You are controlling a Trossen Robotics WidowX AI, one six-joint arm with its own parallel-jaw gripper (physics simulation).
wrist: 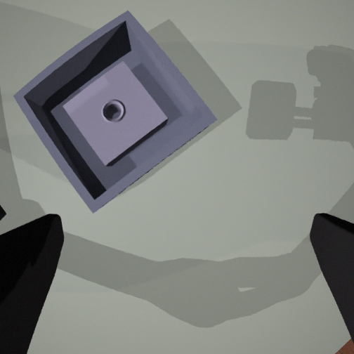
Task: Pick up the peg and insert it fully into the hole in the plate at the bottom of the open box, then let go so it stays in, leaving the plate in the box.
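An open blue-grey box [200, 111] sits turned at an angle in the upper left of the wrist view. A square pale mauve plate [137, 122] lies inside on its bottom, with a gap to the walls. A round hole with a rim [113, 110] shows near the plate's middle, its inside partly dark; I cannot tell how deep it is. No peg stands up from it, and no peg can be made out elsewhere in the wrist view. My gripper [190, 229] is open wide and empty, its black fingers at the lower left and lower right, with the box beyond them.
The pale grey-green surface [220, 200] carries shadows of the arm and the box. A reddish-brown corner of something [346, 348] shows at the bottom right; what it is cannot be told. A small black piece [1, 213] shows at the left edge.
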